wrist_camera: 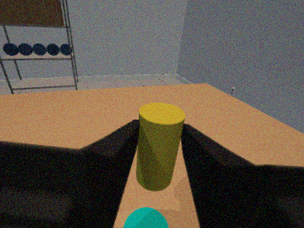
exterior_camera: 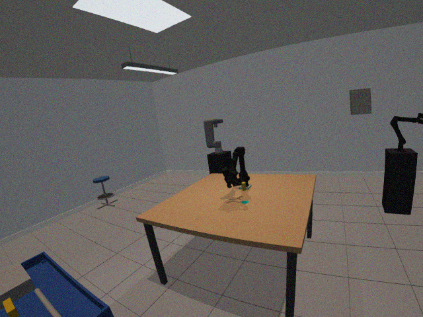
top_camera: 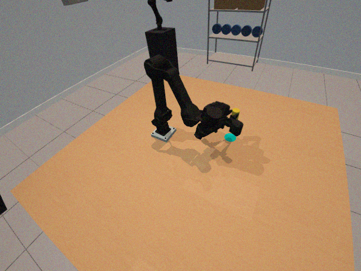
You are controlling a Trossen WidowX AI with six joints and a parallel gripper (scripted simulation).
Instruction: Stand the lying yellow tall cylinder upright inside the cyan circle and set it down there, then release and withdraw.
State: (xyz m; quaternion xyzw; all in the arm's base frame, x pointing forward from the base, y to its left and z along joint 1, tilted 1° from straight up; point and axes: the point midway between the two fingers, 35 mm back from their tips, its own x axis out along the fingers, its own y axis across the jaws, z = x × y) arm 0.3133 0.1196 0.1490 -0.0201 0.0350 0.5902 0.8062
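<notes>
My gripper tip is now 16 cm above the cyan circle. Also, from my gripper tip: yellow tall cylinder: 2 cm below.
</notes>
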